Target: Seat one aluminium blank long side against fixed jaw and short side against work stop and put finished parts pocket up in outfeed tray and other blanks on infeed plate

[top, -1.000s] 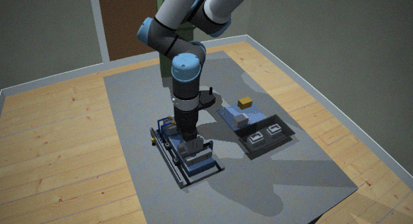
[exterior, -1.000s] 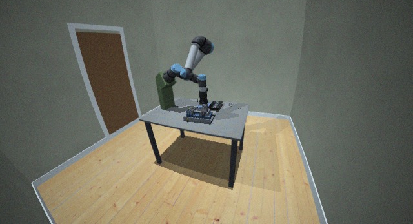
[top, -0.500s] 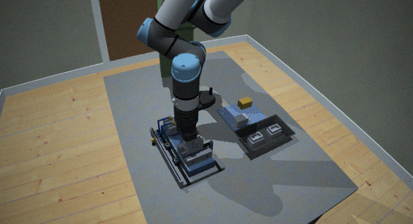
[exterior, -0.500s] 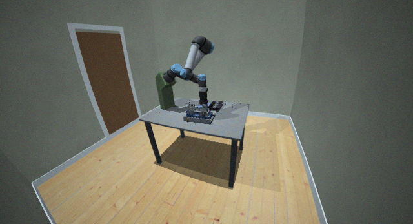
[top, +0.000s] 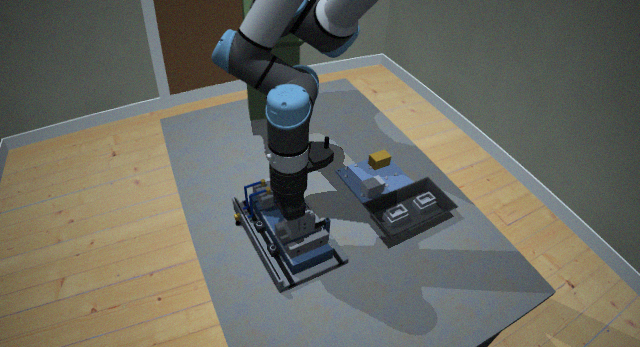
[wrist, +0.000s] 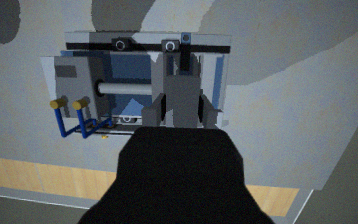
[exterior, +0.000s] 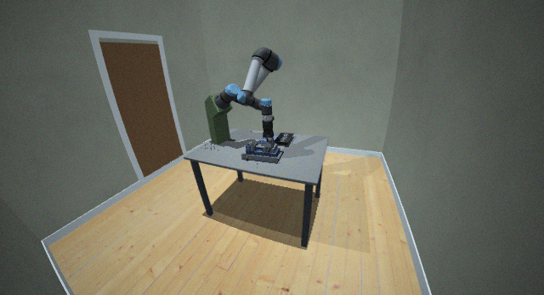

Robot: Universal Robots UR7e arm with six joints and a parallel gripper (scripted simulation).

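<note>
Right now the vise is 7 cm behind my hand, 2 cm to the left of it and 10 cm below it. From my hand the other things lie so: brass blank: 12 cm behind, 41 cm to the left, 12 cm below.
</note>
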